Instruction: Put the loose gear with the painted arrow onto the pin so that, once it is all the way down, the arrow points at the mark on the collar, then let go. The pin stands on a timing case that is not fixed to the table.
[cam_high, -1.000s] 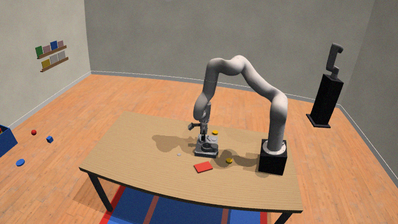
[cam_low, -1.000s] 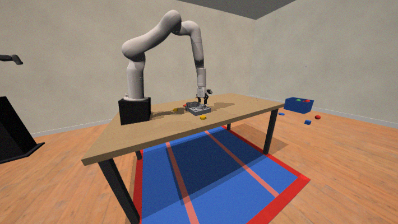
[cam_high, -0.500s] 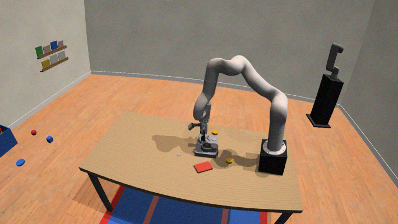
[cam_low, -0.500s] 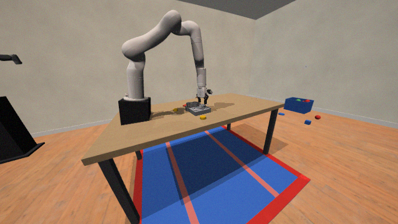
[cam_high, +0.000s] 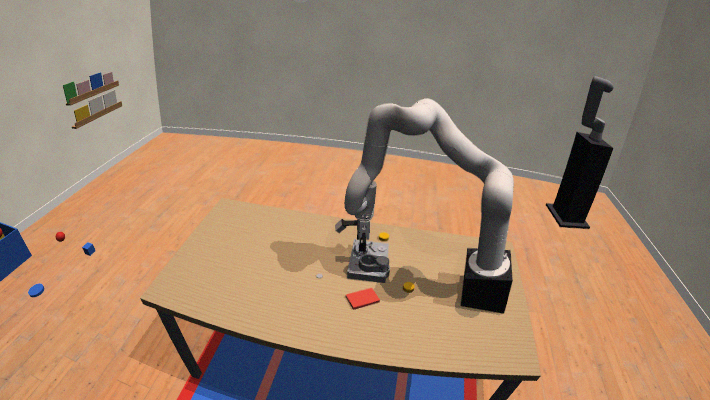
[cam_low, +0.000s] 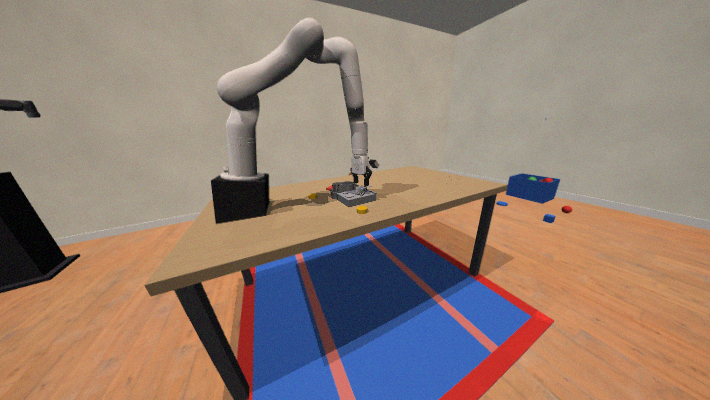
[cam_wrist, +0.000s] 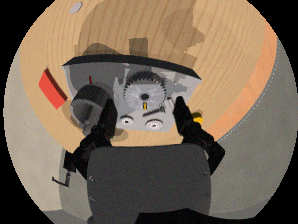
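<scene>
Now: the toothed gear 40 mm below my hand. Also, from my hand: small grey disc (170 mm ahead, 150 mm to the left, 90 mm below); then red flat tile (270 mm to the left, 80 mm below, 20 mm behind).
</scene>
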